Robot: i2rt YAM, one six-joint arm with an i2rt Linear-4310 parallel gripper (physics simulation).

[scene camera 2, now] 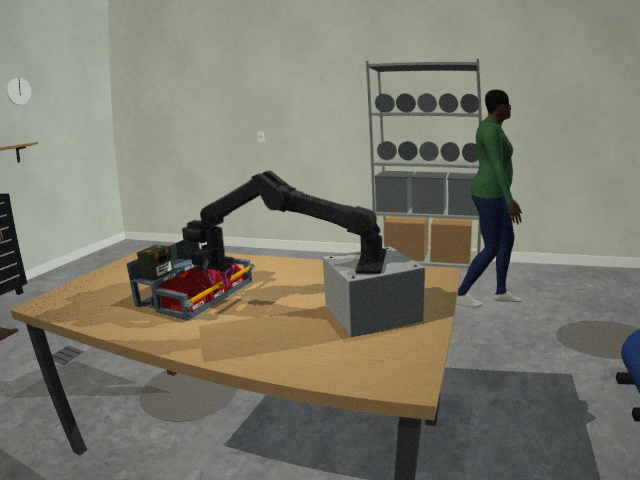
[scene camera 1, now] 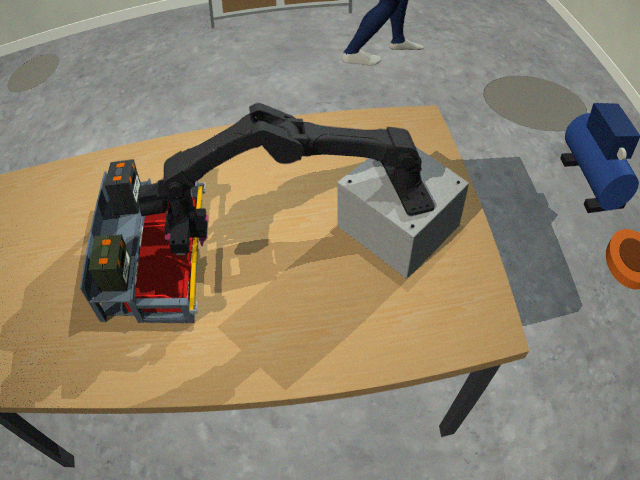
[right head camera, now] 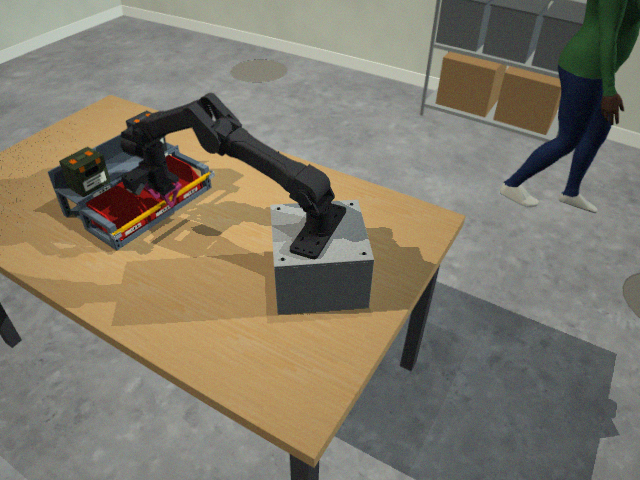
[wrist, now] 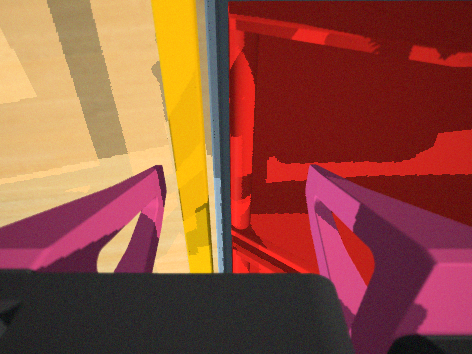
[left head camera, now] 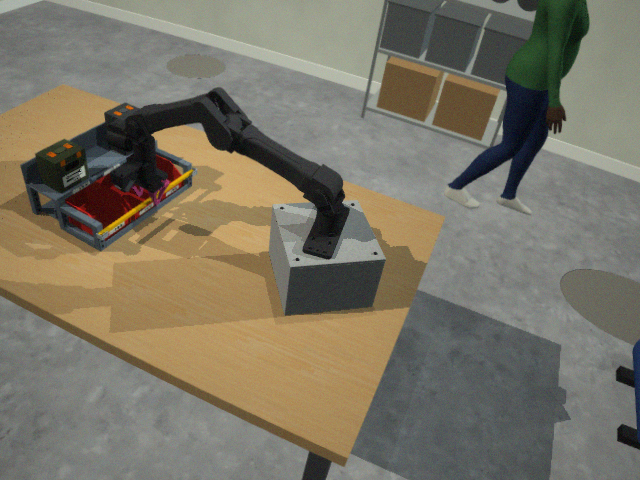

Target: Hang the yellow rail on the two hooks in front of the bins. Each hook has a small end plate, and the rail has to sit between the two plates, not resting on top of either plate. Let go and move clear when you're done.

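Pixels of known places: gripper, fingertip midpoint: (scene camera 2: pixel 220 285) (scene camera 1: pixel 190 244) (right head camera: pixel 164 202) (wrist: pixel 235 177) (left head camera: pixel 148 200); arm's base at its link origin: (scene camera 2: pixel 371 261) (scene camera 1: pixel 406 181) (right head camera: pixel 319 230) (left head camera: pixel 327 230).
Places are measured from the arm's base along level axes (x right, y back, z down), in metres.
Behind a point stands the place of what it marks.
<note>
The yellow rail (left head camera: pixel 126 217) @(z 0.106, x -0.048, y -0.530 m) (right head camera: pixel 196 183) @(z 0.107, x 0.165, y -0.480 m) (scene camera 1: pixel 193 279) @(z 0.102, x -0.058, y -0.535 m) (scene camera 2: pixel 205 292) @(z 0.105, x -0.044, y -0.531 m) (wrist: pixel 185 100) @(z 0.102, x 0.016, y -0.521 m) lies lengthwise along the front of the rack, in front of the red bins (left head camera: pixel 98 204) @(z 0.151, x 0.016, y -0.665 m) (scene camera 1: pixel 162 271) @(z 0.126, x 0.004, y -0.614 m). Its ends reach the front corners where the hooks are. The end plates are too small to tell whether both rail ends sit between them. In the wrist view the rail slants slightly against the rack edge. My gripper (left head camera: pixel 149 196) @(z 0.122, x 0.061, y -0.527 m) (right head camera: pixel 169 193) @(z 0.122, x 0.061, y -0.527 m) (scene camera 2: pixel 219 279) @(z 0.122, x 0.061, y -0.527 m) (wrist: pixel 235 177) @(z 0.122, x 0.061, y -0.527 m) is open, its magenta fingers low on either side of the rail and apart from it, with the right finger over a bin.
The blue-grey rack (scene camera 1: pixel 162 302) @(z 0.083, x -0.115, y -0.621 m) carries a green case (left head camera: pixel 62 165) @(z -0.015, x -0.056, y -0.700 m) (scene camera 1: pixel 109 263) @(z -0.029, x -0.055, y -0.723 m) and a dark case (scene camera 1: pixel 124 188) @(z -0.035, x 0.161, y -0.668 m) on its rear shelf, close to my wrist. My arm stands on a grey block (left head camera: pixel 330 284) @(z 0.070, x -0.105, y 0.047 m) (scene camera 1: pixel 434 232) @(z 0.071, x -0.111, y 0.038 m). A person (scene camera 2: pixel 493 180) is beyond the table.
</note>
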